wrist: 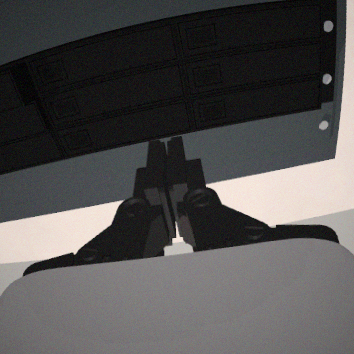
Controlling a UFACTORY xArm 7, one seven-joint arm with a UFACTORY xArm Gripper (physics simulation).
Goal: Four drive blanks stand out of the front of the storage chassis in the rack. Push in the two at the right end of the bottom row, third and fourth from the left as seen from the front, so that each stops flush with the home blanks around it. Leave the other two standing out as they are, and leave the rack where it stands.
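Places are measured from the arm's base along level axes (x right, y down, z ahead), in metres.
Pixels of known places: gripper, between the fingertips: (170, 162).
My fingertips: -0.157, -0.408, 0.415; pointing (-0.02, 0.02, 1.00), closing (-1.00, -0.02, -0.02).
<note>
Behind a point stands the place of what it marks, as x, y, z.
The storage chassis (324, 60) @[-0.294, -0.396, 0.515] shows its dark front across the upper part of the wrist view, tilted, with rows of black drive blanks. In the row nearest the fingers, one blank (117, 134) @[-0.114, -0.422, 0.496] lies left of the seam above the fingertips and another blank (265, 104) @[-0.234, -0.421, 0.499] lies right of it. A darker patch stands at the upper left between columns. The dark shading hides which blanks stand out and which are flush. My gripper (170, 162) @[-0.157, -0.408, 0.415] is shut and empty, its tips overlapping the lower edge of that row in view; whether they touch it I cannot tell.
A grey panel (270, 142) @[-0.243, -0.465, 0.514] of the rack runs below the blanks, behind the fingers. Several pale round screw heads, one of them a screw head (326, 79) @[-0.296, -0.413, 0.514], line the rack's right edge. A pale surface (295, 185) lies beyond the rack's lower and right edges.
</note>
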